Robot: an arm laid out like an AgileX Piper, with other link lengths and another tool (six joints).
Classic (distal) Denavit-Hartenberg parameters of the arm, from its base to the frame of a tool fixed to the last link. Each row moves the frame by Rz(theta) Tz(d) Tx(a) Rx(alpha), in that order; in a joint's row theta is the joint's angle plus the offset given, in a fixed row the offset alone. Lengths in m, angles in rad.
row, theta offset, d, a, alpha
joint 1, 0.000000, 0.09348, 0.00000, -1.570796
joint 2, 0.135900, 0.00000, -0.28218, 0.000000
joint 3, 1.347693, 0.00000, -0.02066, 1.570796
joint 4, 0.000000, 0.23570, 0.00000, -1.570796
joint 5, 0.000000, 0.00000, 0.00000, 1.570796
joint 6, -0.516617, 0.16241, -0.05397, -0.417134
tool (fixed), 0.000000, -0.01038, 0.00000, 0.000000
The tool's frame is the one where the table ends.
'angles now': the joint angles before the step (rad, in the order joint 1, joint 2, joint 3, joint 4, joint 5, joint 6). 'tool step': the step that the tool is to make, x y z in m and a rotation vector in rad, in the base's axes. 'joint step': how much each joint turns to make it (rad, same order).
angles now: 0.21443 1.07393 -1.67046 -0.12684 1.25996 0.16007
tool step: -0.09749 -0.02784 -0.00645 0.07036 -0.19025 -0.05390
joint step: -0.04124 -0.37126 0.27391 -0.00103 -0.09810 0.04695
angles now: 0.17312 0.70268 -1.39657 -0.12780 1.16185 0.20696
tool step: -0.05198 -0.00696 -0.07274 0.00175 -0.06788 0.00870
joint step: -0.00810 -0.34798 0.39105 0.00707 -0.11177 -0.00564
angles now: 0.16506 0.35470 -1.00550 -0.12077 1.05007 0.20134
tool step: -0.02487 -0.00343 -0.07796 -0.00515 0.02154 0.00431
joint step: -0.00002 -0.27580 0.28555 0.00497 0.01176 -0.00652
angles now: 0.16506 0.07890 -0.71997 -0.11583 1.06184 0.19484
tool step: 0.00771 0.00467 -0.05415 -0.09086 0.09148 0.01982
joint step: -0.00814 -0.08360 0.16502 -0.00107 0.01531 -0.08147
